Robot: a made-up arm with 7 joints. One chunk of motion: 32 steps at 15 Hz.
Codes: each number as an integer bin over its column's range. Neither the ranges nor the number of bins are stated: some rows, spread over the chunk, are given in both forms.
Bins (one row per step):
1: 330 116 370 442 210 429 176
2: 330 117 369 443 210 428 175
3: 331 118 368 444 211 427 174
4: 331 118 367 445 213 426 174
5: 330 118 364 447 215 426 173
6: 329 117 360 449 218 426 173
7: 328 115 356 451 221 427 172
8: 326 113 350 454 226 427 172
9: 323 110 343 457 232 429 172
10: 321 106 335 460 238 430 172
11: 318 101 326 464 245 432 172
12: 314 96 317 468 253 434 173
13: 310 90 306 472 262 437 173
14: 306 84 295 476 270 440 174
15: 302 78 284 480 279 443 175
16: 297 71 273 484 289 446 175
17: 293 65 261 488 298 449 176
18: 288 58 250 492 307 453 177
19: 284 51 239 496 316 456 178
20: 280 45 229 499 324 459 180
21: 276 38 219 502 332 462 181
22: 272 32 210 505 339 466 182
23: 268 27 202 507 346 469 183
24: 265 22 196 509 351 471 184
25: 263 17 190 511 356 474 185
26: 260 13 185 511 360 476 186
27: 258 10 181 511 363 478 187
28: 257 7 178 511 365 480 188
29: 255 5 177 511 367 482 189
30: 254 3 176 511 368 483 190
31: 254 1 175 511 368 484 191
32: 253 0 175 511 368 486 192
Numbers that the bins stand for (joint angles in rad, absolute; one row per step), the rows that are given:
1: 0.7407 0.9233 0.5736 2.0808 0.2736 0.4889 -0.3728
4: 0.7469 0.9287 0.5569 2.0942 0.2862 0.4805 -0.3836
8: 0.7160 0.9152 0.4621 2.1346 0.3409 0.4833 -0.3944
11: 0.6665 0.8828 0.3282 2.1794 0.4208 0.4974 -0.3944
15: 0.5676 0.8206 0.0940 2.2511 0.5639 0.5284 -0.3782
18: 0.4810 0.7666 -0.0957 2.3049 0.6817 0.5566 -0.3675
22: 0.3820 0.6964 -0.3188 2.3631 0.8163 0.5932 -0.3405
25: 0.3264 0.6559 -0.4303 2.3900 0.8878 0.6157 -0.3244
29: 0.2769 0.6235 -0.5028 2.3900 0.9341 0.6383 -0.3029
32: 0.2645 0.6100 -0.5140 2.3900 0.9383 0.6495 -0.2867
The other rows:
2: 0.7407 0.9260 0.5680 2.0853 0.2736 0.4861 -0.3782
3: 0.7469 0.9287 0.5624 2.0897 0.2778 0.4833 -0.3836
5: 0.7407 0.9287 0.5401 2.1032 0.2946 0.4805 -0.3890
6: 0.7345 0.9260 0.5178 2.1122 0.3072 0.4805 -0.3890
7: 0.7283 0.9206 0.4955 2.1211 0.3198 0.4833 -0.3944
9: 0.6974 0.9071 0.4230 2.1480 0.3661 0.4889 -0.3944
10: 0.6850 0.8963 0.3784 2.1614 0.3914 0.4917 -0.3944
12: 0.6418 0.8693 0.2780 2.1973 0.4545 0.5030 -0.3890
13: 0.6170 0.8531 0.2167 2.2152 0.4923 0.5115 -0.3890
14: 0.5923 0.8368 0.1553 2.2332 0.5260 0.5199 -0.3836
16: 0.5366 0.8017 0.0326 2.2690 0.6059 0.5368 -0.3782
17: 0.5119 0.7855 -0.0343 2.2869 0.6438 0.5453 -0.3728
19: 0.4562 0.7477 -0.1570 2.3228 0.7195 0.5650 -0.3621
20: 0.4315 0.7315 -0.2128 2.3362 0.7532 0.5735 -0.3513
21: 0.4068 0.7126 -0.2686 2.3497 0.7869 0.5819 -0.3459
23: 0.3573 0.6829 -0.3634 2.3721 0.8458 0.6016 -0.3352
24: 0.3387 0.6694 -0.3968 2.3810 0.8668 0.6073 -0.3298
26: 0.3078 0.6451 -0.4582 2.3900 0.9047 0.6214 -0.3190
27: 0.2955 0.6370 -0.4805 2.3900 0.9173 0.6270 -0.3136
28: 0.2893 0.6289 -0.4972 2.3900 0.9257 0.6326 -0.3083
30: 0.2707 0.6181 -0.5084 2.3900 0.9383 0.6411 -0.2975
31: 0.2707 0.6127 -0.5140 2.3900 0.9383 0.6439 -0.2921

